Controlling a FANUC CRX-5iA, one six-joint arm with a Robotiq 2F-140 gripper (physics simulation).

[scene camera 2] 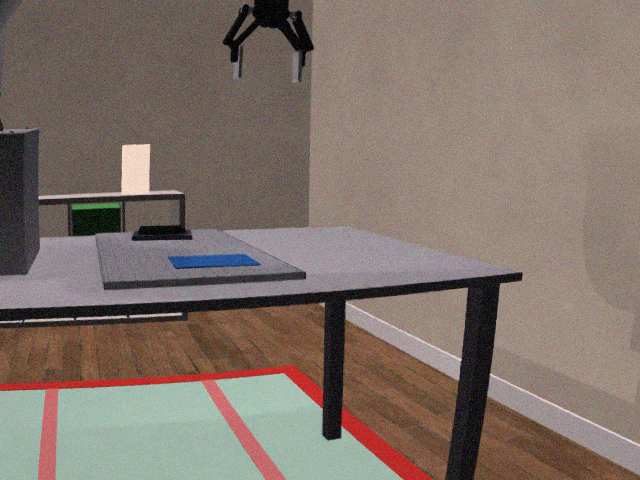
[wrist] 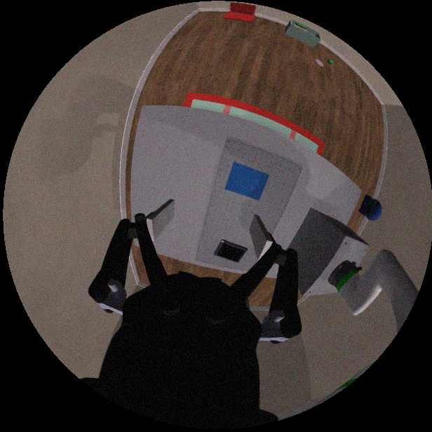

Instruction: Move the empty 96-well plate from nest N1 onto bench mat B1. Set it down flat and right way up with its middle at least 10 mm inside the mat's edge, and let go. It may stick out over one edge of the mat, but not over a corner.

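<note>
The black 96-well plate appears to sit flat in the dark nest N1 at the far end of the grey board; its wells are too small to make out. The blue bench mat B1 lies flat on the same board, nearer to scene camera 2, with nothing on it. My gripper is open and empty, fingers pointing down, high above the table and well apart from plate and mat.
The grey board lies on the table. A tall dark grey block stands on the table beside the board, near the robot arm. A shelf unit stands behind the table.
</note>
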